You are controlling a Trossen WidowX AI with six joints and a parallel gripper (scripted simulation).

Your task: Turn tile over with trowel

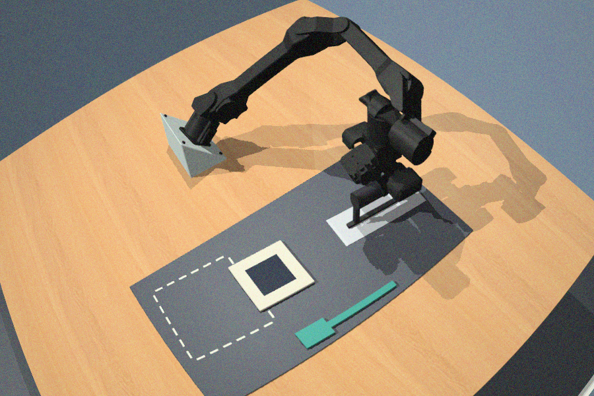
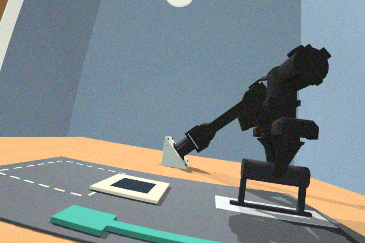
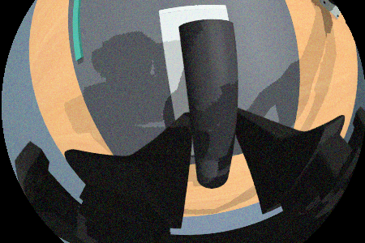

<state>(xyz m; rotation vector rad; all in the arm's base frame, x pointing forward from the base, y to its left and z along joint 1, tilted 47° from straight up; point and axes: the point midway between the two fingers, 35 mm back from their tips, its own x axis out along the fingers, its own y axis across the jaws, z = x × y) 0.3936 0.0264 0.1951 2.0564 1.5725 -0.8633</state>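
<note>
My gripper tip is 1 cm past the grey mat, 20 cm to the left of it and 8 cm above it. From my gripper tip the other things lie so: teal flat paddle 13 cm ahead, 24 cm to the right, 6 cm below; then cream tile 4 cm behind, 26 cm to the right, 6 cm below.
</note>
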